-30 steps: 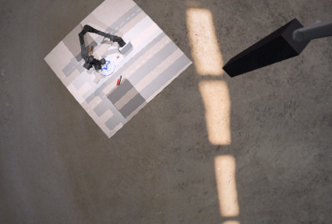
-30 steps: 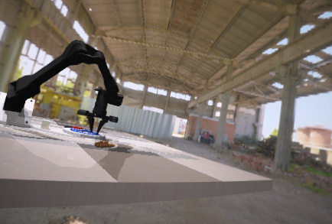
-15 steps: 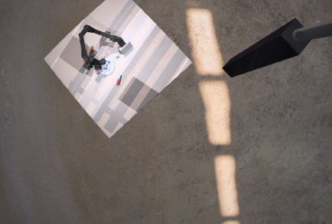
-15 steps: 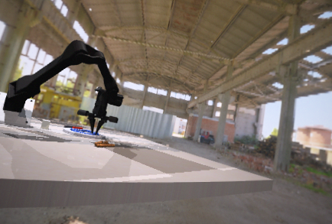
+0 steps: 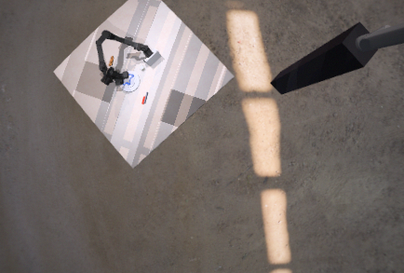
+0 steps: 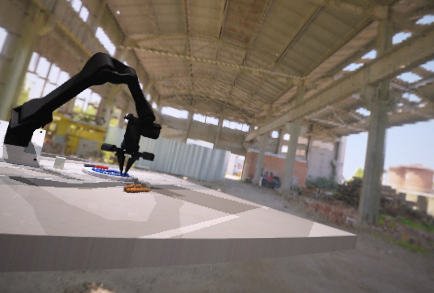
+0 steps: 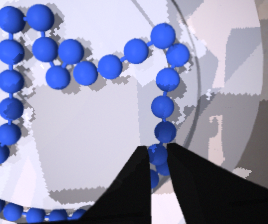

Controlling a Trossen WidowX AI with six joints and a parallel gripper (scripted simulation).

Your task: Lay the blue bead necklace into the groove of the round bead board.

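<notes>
The round white bead board lies 30 mm behind my gripper tip, 50 mm to the left of it and 10 mm below it. Also, from my gripper tip: small white block 200 mm behind, 60 mm to the left; red pen-like object 10 mm behind, 280 mm to the left, 10 mm below.
</notes>
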